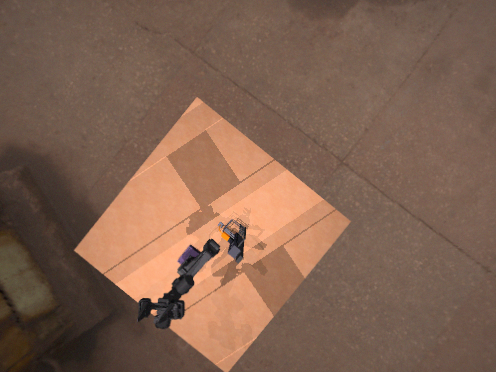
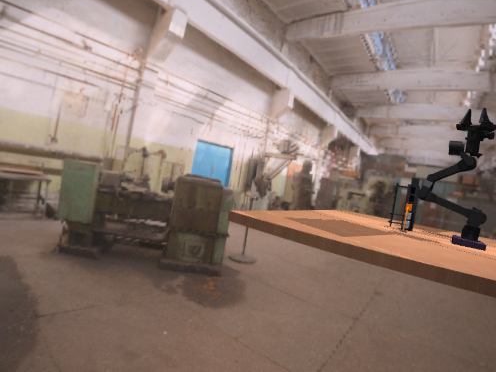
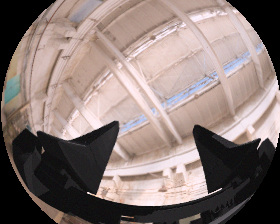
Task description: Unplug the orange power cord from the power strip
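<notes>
My gripper tip is 250 mm short of the orange plug, 130 mm to the left of it and 490 mm above it.
</notes>
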